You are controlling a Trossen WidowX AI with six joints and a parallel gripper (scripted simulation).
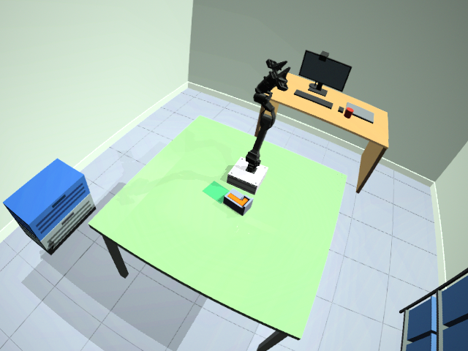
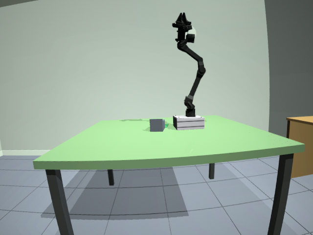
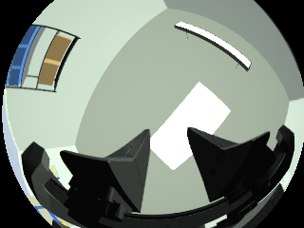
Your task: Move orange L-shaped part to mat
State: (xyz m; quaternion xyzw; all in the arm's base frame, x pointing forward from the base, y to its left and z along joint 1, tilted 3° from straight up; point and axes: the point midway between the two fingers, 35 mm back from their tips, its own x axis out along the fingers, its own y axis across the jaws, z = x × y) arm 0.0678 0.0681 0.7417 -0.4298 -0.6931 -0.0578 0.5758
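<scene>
Right now my gripper tip is 81 cm above the orange L-shaped part, 22 cm short of it and 3 cm to the left of it. Also, from my gripper tip: green mat: 87 cm below, 19 cm to the right, 18 cm ahead.
</scene>
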